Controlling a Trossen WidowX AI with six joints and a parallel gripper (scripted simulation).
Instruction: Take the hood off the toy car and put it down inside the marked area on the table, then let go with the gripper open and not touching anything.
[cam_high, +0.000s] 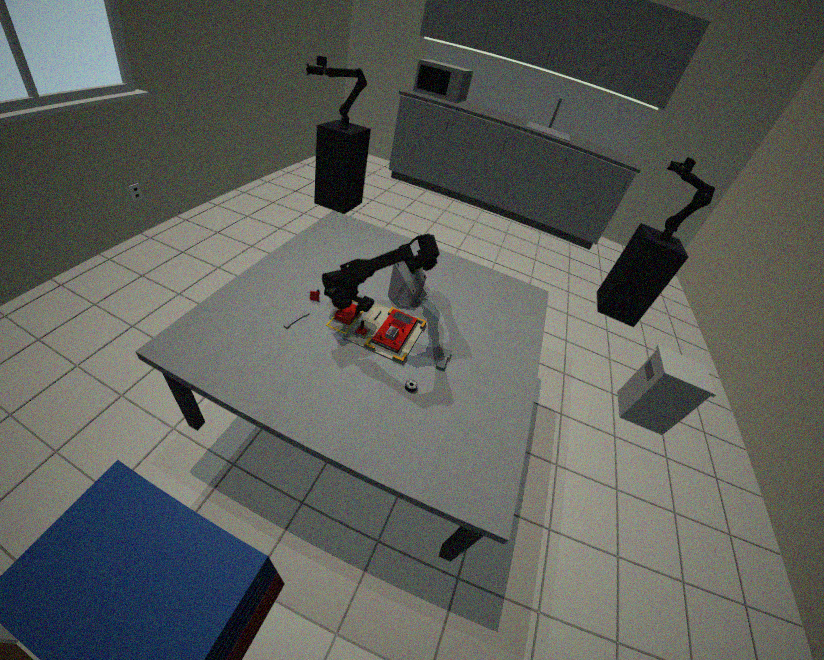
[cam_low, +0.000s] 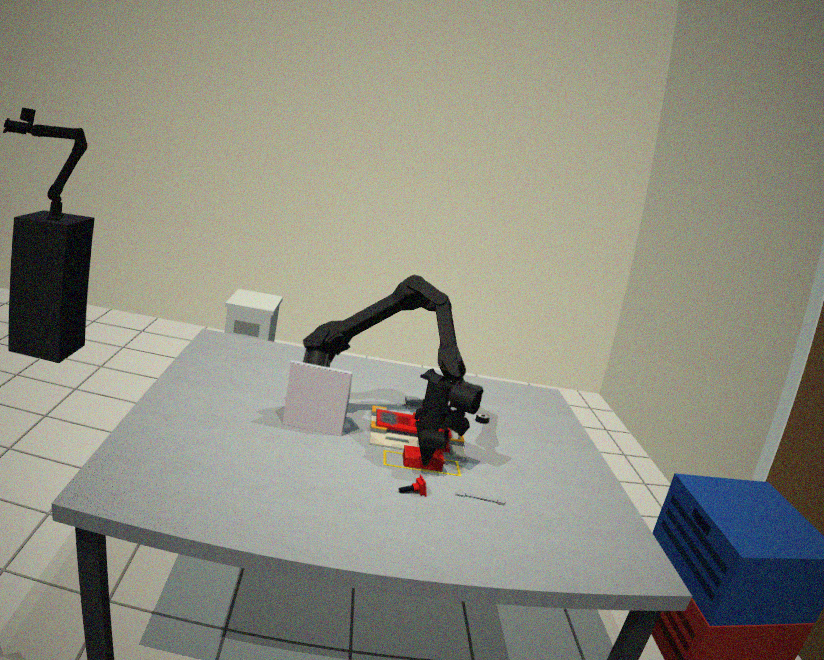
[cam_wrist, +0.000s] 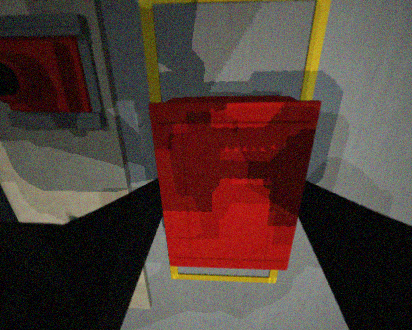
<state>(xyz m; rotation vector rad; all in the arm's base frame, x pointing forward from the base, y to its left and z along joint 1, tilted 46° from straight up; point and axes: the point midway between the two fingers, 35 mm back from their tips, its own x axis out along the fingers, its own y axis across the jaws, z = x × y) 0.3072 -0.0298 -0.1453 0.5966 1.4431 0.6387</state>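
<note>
Right now my gripper tip is right at the car hood. Also, from my gripper tip: black wheel 19 cm ahead, 36 cm to the left; then thin grey rod 13 cm ahead, 15 cm to the right, 1 cm below.
</note>
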